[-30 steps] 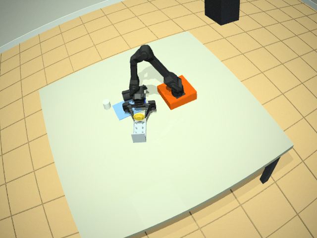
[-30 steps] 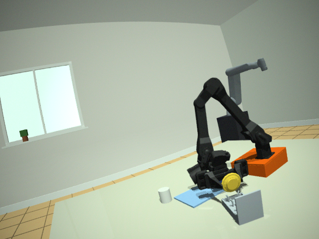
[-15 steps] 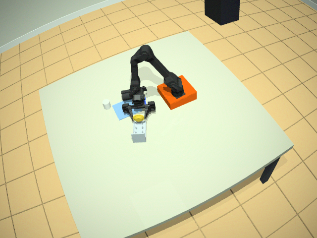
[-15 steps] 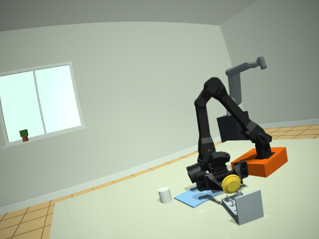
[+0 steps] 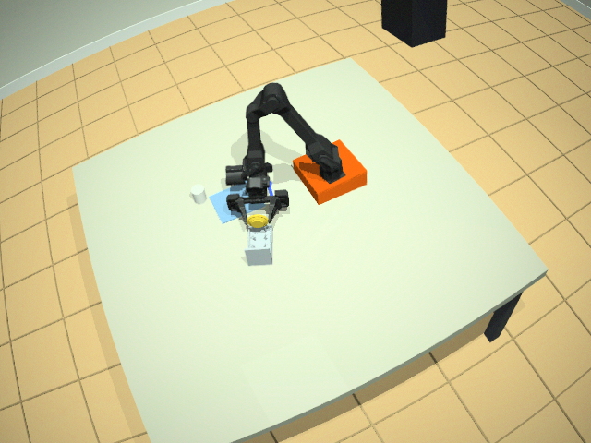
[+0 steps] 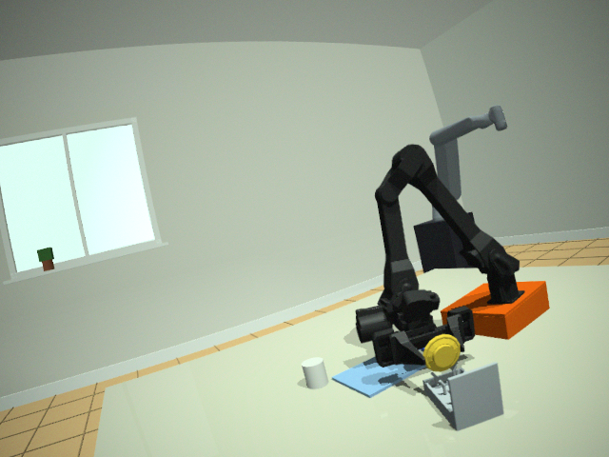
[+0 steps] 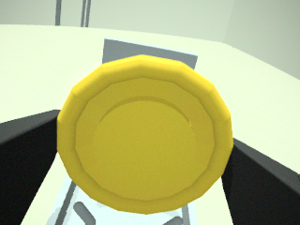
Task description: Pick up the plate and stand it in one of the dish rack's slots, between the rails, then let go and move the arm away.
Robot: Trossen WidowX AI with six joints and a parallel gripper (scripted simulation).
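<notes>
My gripper tip is now 40 mm above the grey dish rack, 30 mm to the right of it and 20 mm short of it. The rest, counted from my gripper tip: yellow plate: 10 mm to the right; light blue mat: 170 mm to the right, 60 mm below; blue spoon: 160 mm to the right, 120 mm behind, 60 mm below.
</notes>
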